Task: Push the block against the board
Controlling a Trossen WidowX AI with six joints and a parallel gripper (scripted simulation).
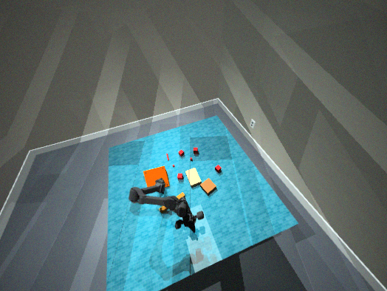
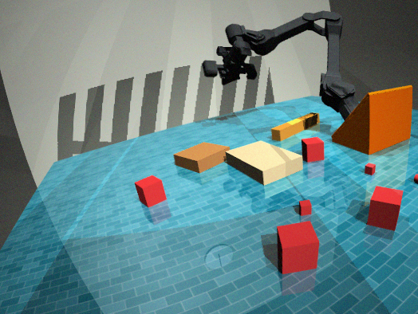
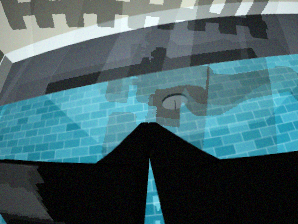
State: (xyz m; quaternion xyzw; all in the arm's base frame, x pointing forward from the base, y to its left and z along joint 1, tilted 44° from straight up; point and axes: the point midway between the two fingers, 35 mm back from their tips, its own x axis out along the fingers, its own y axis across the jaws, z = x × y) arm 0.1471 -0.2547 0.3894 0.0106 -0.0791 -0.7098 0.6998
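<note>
The flat brown square block is 230 mm ahead of my gripper tip, 300 mm to the left of it and 140 mm below it. Round my gripper tip: pale tan flat board: 150 mm ahead, 430 mm to the left, 140 mm below; then long narrow orange board: 90 mm behind, 290 mm to the left, 130 mm below.
</note>
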